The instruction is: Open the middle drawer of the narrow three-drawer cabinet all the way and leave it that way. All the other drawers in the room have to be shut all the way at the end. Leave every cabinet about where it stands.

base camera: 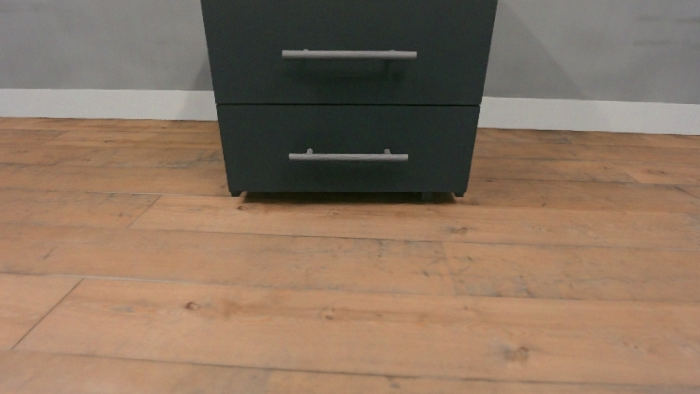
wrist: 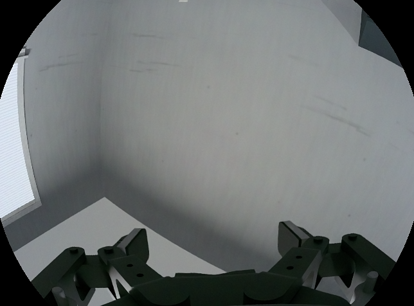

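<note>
The dark green narrow cabinet [base camera: 350, 82] stands against the wall in the base view, centred and close. Its top is cut off by the upper frame edge. The middle drawer's bar handle [base camera: 349, 54] and the bottom drawer's bar handle [base camera: 348, 157] show. Both drawer fronts look flush and shut; the top drawer is hidden. In the wrist view, a dark cabinet corner [wrist: 382, 42] shows at the upper right. My gripper [wrist: 212, 240] is open and empty, well apart from that corner, with the grey wall beyond it.
Wooden floor [base camera: 350, 280] lies in front of the cabinet. A white baseboard [base camera: 100, 104] runs along the grey wall [base camera: 100, 45]. In the wrist view, a window [wrist: 15, 145] is at the left and the white ceiling [wrist: 105, 217] shows at the lower left.
</note>
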